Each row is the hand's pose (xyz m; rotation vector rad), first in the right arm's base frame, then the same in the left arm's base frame.
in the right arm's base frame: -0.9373 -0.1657 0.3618 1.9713 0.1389 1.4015
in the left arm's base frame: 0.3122 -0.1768 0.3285 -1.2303 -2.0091 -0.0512
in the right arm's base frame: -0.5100 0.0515 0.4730 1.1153 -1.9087 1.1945
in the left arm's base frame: -0.0929 0.0721 0.4554 2.7835 0.8178 0.3468
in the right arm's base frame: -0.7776 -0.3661 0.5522 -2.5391 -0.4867 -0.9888
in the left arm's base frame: 0.3315 0.1099 0.1894 -0.7540 -1.5945 1.3066
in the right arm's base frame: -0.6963 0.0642 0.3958 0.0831 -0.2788 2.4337
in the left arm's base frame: 0.0289 -0.0868 0.4827 -1.4322 -0.3392 -1.1975
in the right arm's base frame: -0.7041 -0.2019 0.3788 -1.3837 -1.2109 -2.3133
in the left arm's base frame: 0.1389 -0.0395 0.2443 -0.4837 -0.8460 0.1864
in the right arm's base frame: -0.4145 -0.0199 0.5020 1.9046 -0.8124 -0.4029
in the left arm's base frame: -0.1324 0.1607 0.3803 1.0395 1.9931 -0.2431
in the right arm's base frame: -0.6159 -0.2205 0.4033 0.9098 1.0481 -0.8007
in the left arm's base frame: 0.0820 0.0287 0.2154 -1.1777 2.3519 0.6694
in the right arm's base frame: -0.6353 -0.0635 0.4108 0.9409 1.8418 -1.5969
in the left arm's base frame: 0.0362 -0.0130 0.3612 -2.1409 1.8069 -0.3647
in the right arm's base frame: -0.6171 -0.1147 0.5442 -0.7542 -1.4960 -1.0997
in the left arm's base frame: 0.0911 0.1201 0.3659 0.3616 -0.2522 0.9246
